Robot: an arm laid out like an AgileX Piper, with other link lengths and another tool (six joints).
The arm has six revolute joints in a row. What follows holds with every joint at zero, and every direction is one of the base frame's. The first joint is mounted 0.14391 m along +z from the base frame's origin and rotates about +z. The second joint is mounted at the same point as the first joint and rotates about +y. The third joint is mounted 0.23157 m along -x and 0.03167 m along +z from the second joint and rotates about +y. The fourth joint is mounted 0.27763 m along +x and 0.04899 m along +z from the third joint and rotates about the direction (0.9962, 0, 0.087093). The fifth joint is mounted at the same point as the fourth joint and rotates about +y. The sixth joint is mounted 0.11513 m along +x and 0.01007 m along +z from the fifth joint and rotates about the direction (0.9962, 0, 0.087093). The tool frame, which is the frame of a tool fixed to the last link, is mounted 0.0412 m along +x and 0.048 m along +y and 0.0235 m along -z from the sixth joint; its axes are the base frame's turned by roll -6.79, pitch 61.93 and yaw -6.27 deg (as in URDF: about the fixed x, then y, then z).
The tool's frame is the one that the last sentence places.
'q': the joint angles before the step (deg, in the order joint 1, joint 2, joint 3, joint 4, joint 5, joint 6). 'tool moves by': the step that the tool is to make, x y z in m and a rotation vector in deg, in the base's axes. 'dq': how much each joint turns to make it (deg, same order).
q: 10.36, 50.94, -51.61, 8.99, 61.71, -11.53
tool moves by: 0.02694, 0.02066, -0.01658, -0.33, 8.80, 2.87
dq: 2.76, 13.83, -6.71, 1.36, 1.56, 0.23
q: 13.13, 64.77, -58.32, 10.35, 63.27, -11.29
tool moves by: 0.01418, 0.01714, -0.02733, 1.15, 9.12, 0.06
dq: 1.22, 10.00, -2.53, 2.84, 0.92, 1.19
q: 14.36, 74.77, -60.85, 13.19, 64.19, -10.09
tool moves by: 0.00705, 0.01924, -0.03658, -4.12, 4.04, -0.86
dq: 5.14, 7.05, -0.07, -4.51, -3.11, 6.72
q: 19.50, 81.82, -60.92, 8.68, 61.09, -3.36
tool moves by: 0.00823, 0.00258, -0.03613, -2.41, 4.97, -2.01
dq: 0.26, 7.18, -0.13, -1.01, -1.87, 2.42
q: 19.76, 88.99, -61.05, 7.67, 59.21, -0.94
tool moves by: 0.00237, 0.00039, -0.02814, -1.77, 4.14, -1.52
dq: 0.01, 5.40, 0.00, -0.41, -1.09, 1.59
